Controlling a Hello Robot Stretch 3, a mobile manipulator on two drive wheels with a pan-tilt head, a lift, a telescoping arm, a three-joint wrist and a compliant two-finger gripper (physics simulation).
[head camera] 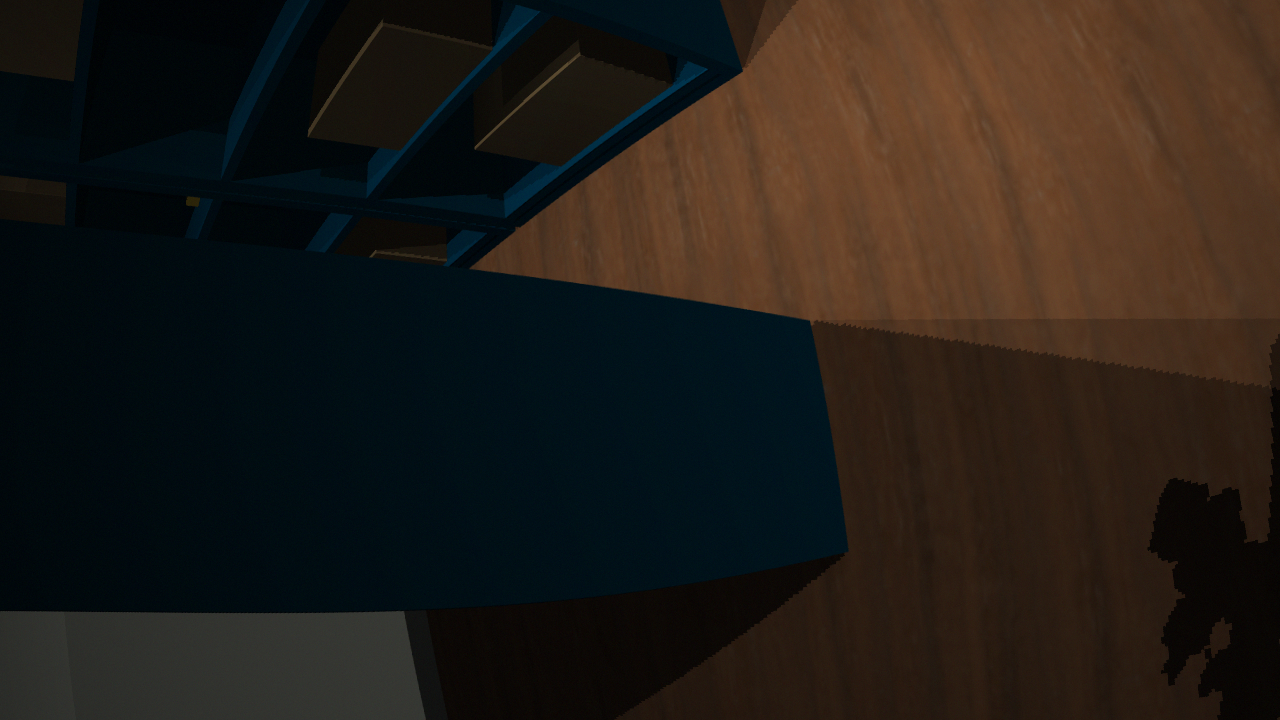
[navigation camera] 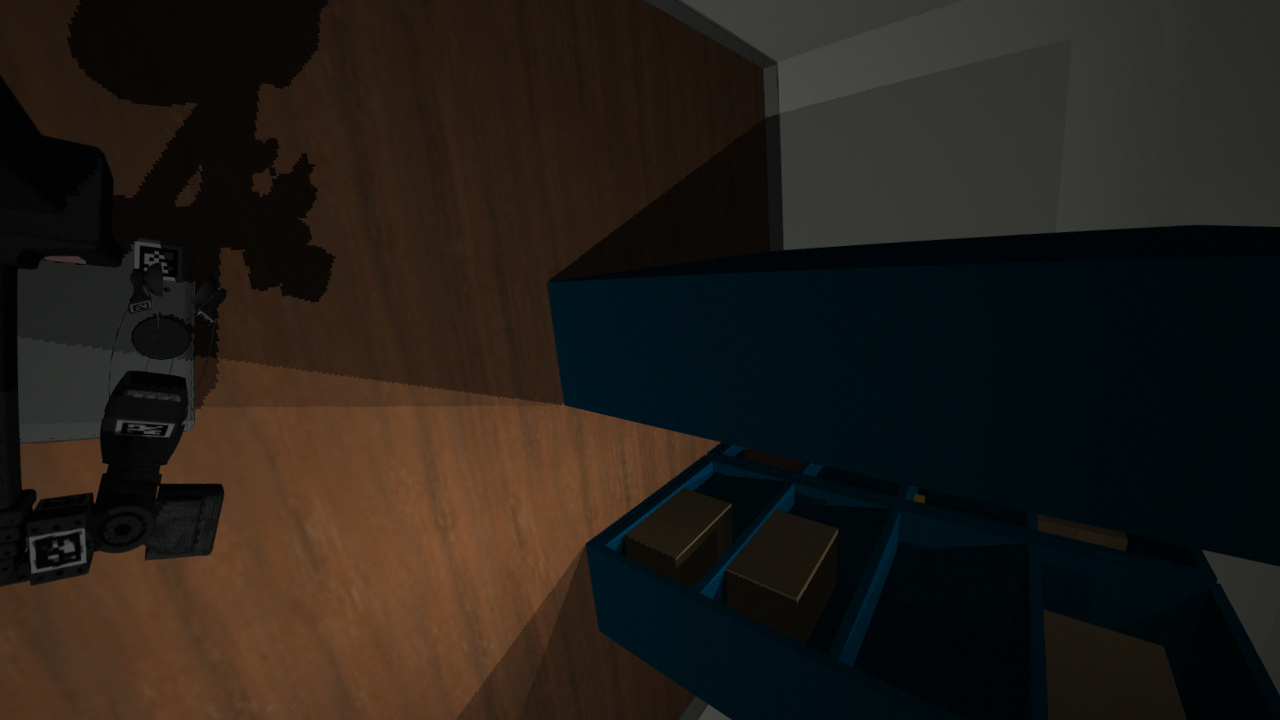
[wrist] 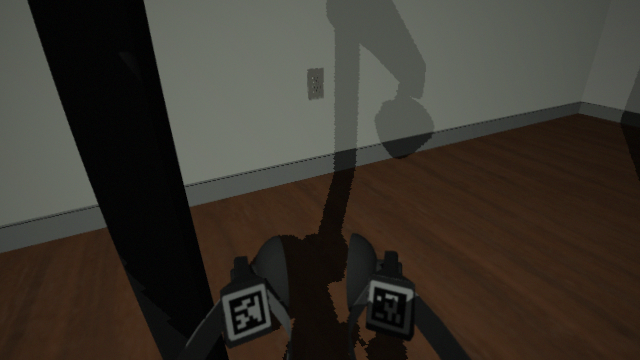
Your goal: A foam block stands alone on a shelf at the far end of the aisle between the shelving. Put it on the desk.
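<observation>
A tiny yellow patch shows in a compartment of the shelving, beside a blue divider and mostly hidden behind the nearer unit. It is too small to tell whether it is the foam block. The desk does not show in these views. My gripper is open, with a gap between its rubber fingertips and floor visible through it. In the navigation view it hangs over my grey base, well apart from the shelving.
A blue shelving unit's end panel stands nearer. Beyond the aisle, another blue unit holds brown cartons. My black mast crosses the wrist view's left side, before a wall with an outlet.
</observation>
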